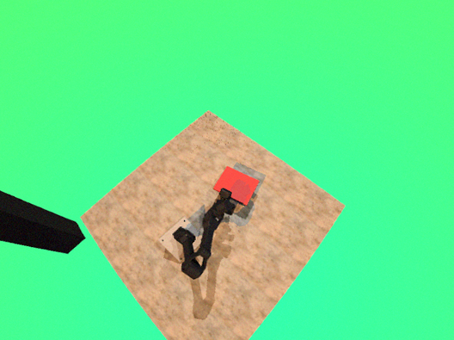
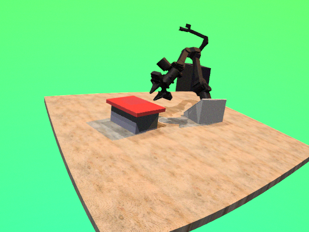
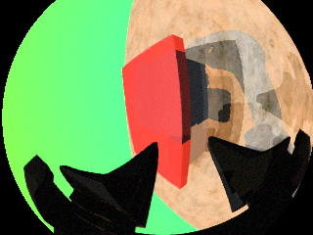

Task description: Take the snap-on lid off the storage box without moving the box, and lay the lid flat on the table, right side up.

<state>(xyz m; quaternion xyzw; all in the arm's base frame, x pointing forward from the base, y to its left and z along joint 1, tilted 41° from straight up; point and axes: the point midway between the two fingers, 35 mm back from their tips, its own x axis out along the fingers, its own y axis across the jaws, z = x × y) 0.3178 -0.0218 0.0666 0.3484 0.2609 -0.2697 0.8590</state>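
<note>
Right now the flat red lid is 110 mm ahead of my gripper tip, 30 mm to the left of it and 30 mm below it. From my gripper tip the other things lie so: grey storage box: 110 mm ahead, 80 mm below, 30 mm to the left.
</note>
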